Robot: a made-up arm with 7 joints.
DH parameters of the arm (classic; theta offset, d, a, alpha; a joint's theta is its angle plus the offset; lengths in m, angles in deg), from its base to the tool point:
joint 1: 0 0.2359 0 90
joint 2: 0 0.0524 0 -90
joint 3: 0 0.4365 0.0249 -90
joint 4: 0 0.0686 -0.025 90
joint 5: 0 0.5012 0 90
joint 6: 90 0.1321 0.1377 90
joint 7: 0 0.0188 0 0
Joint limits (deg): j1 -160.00..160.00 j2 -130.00..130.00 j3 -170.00..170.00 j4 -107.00..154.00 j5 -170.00..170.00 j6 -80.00..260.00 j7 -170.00..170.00
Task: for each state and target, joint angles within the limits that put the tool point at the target. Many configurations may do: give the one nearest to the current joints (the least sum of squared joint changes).
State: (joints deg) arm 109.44 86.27 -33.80 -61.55 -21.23 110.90 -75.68
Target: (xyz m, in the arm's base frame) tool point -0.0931 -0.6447 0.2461
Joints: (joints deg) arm 110.03 57.59 -49.66 -60.06 -25.50 117.57 -75.68
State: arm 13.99 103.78 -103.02 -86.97 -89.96 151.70 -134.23
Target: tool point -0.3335 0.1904 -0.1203
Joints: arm 24.34 130.00 -59.54 -70.98 -73.51 169.05 -134.23
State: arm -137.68 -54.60 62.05 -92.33 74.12 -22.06 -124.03
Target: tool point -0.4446 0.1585 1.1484
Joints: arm -150.13 -33.43 63.90 -49.96 76.49 -13.55 -124.03
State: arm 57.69 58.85 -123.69 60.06 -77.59 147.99 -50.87
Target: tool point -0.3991 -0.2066 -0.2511
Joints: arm 9.23 99.94 -170.00 102.43 -52.92 173.84 -50.87
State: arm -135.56 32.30 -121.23 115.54 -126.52 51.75 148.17
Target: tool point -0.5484 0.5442 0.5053
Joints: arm -113.68 33.28 -115.70 103.48 -124.29 45.67 148.17
